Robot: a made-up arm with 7 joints. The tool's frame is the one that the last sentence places.
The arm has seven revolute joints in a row. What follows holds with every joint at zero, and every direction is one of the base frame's. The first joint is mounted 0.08 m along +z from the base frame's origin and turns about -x. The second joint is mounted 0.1 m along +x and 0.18 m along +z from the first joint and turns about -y. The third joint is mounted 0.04 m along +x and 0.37 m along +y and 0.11 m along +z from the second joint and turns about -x. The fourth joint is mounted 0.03 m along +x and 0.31 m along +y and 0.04 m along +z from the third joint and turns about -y. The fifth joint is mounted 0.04 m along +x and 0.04 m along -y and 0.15 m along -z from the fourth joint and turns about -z. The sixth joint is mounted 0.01 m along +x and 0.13 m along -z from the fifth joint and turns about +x. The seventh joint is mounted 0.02 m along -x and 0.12 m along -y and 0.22 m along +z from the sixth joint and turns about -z. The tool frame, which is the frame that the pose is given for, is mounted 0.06 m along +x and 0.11 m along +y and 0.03 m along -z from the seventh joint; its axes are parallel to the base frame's.
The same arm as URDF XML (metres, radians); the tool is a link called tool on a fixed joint. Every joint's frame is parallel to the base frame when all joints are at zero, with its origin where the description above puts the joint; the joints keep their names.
<robot name="arm">
<joint name="joint 1" type="continuous"><parent link="base"/><child link="link1"/><origin xyz="0 0 0.08"/><axis xyz="-1 0 0"/></joint>
<joint name="joint 2" type="continuous"><parent link="link1"/><child link="link2"/><origin xyz="0.1 0 0.18"/><axis xyz="0 -1 0"/></joint>
<joint name="joint 3" type="continuous"><parent link="link2"/><child link="link3"/><origin xyz="0.04 0.37 0.11"/><axis xyz="-1 0 0"/></joint>
<joint name="joint 4" type="continuous"><parent link="link3"/><child link="link4"/><origin xyz="0.03 0.31 0.04"/><axis xyz="0 -1 0"/></joint>
<joint name="joint 5" type="continuous"><parent link="link4"/><child link="link5"/><origin xyz="0.04 -0.04 -0.15"/><axis xyz="0 0 -1"/></joint>
<joint name="joint 6" type="continuous"><parent link="link5"/><child link="link6"/><origin xyz="0.01 0 -0.13"/><axis xyz="1 0 0"/></joint>
<joint name="joint 7" type="continuous"><parent link="link6"/><child link="link7"/><origin xyz="-0.02 -0.12 0.22"/><axis xyz="0 0 -1"/></joint>
<joint name="tool_joint" type="fixed"><parent link="link7"/><child link="tool"/><origin xyz="0.06 0.11 -0.03"/></joint>
<link name="base"/>
<link name="link1"/>
<link name="link2"/>
<link name="link3"/>
<link name="link4"/>
<link name="link5"/>
<link name="link6"/>
<link name="link7"/>
<link name="tool"/>
</robot>

